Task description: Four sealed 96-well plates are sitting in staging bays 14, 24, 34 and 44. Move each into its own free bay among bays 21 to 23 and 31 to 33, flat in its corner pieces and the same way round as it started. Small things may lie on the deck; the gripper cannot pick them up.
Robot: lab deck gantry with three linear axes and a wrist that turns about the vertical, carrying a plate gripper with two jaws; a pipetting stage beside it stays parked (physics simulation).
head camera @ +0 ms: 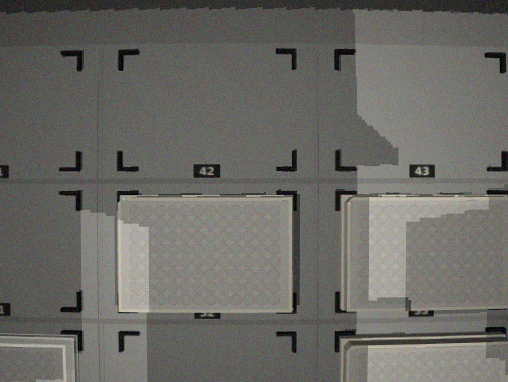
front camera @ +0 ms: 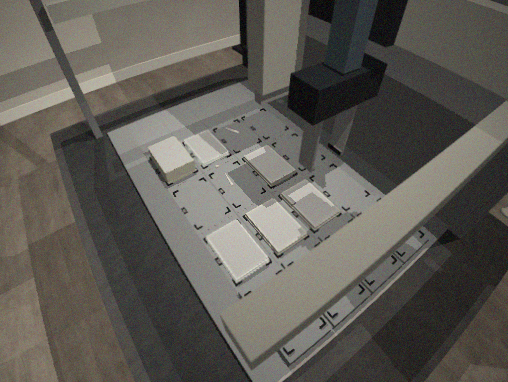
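Where they show: gripper, between the fingertips: [front camera: 321, 158]; robot's base, origin of its link: [front camera: 150, 157].
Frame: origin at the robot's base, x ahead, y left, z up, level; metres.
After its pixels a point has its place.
A sealed plate [front camera: 270, 164] @(x 0.235, y 0.255, z 0.014 m) [head camera: 206, 254] @(x 0.230, y 0.258, z 0.014 m) lies flat in bay 32. Another plate [front camera: 311, 202] @(x 0.396, y 0.258, z 0.014 m) [head camera: 427, 255] @(x 0.388, y 0.256, z 0.014 m) lies in bay 33 and looks flat, with its right end cut off in the head view. A plate [front camera: 276, 225] @(x 0.398, y 0.147, z 0.014 m) [head camera: 425, 362] @(x 0.388, y 0.178, z 0.014 m) lies in bay 23, cut off at the head view's lower edge. A plate [front camera: 206, 146] @(x 0.069, y 0.150, z 0.014 m) [head camera: 32, 362] @(x 0.101, y 0.178, z 0.014 m) lies in bay 21, partly in the head view. In the front view my gripper [front camera: 322, 159] @(x 0.392, y 0.257, z 0.160 m) hangs above the deck behind the bay 32 and 33 plates, jaws apart, with no plate between them. It does not show in the head view.
A thick pale block [front camera: 171, 155] @(x 0.074, y 0.043, z 0.042 m) stands at the deck's left back. Another plate [front camera: 237, 250] @(x 0.400, y 0.040, z 0.014 m) lies beside the bay 23 plate. Thin pale sticks [front camera: 229, 178] @(x 0.210, y 0.140, z 0.005 m) [front camera: 231, 130] @(x 0.036, y 0.256, z 0.003 m) lie on the deck. A wide beam [front camera: 370, 225] @(x 0.616, y 0.026, z 0.400 m) hides part of the staging column. A pale column [front camera: 275, 50] @(x 0.289, y 0.206, z 0.357 m) stands behind.
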